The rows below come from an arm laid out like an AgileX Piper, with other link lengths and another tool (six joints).
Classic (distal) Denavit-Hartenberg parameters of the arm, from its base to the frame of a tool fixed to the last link. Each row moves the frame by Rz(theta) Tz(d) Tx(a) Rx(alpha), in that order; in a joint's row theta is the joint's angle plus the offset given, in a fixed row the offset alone. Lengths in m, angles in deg.
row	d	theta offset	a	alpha
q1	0.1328	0	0	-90
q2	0	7.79	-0.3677	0
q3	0	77.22	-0.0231	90
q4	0.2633	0	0	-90
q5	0	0	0	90
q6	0.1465	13.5	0.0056	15
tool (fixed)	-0.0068	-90	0	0
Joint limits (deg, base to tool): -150..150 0..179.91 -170..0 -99.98..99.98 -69.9..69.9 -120..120
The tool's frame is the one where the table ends.
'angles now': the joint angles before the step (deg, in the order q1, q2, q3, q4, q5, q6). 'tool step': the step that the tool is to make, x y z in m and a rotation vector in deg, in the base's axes. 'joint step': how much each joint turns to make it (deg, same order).
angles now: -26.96, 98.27, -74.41, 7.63, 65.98, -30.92
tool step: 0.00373, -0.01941, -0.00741, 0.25, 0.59, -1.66
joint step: -2.36, 2.32, -1.67, 0.00, 0.07, -0.70
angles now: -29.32, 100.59, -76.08, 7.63, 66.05, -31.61
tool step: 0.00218, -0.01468, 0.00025, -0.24, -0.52, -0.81
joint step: -1.78, 1.15, -1.73, 0.14, 0.13, -1.01
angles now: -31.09, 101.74, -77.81, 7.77, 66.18, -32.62
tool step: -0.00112, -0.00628, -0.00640, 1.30, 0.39, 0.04
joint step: -1.22, 0.99, 0.00, 1.08, 0.24, -1.60
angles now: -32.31, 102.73, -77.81, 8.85, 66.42, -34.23
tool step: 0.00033, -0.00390, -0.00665, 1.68, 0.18, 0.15
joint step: -0.93, 1.05, 0.00, 1.48, 0.25, -1.58
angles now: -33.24, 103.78, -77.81, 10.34, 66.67, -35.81
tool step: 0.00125, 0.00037, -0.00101, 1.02, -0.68, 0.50
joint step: -0.29, 0.22, 0.00, 1.38, 0.00, -1.31
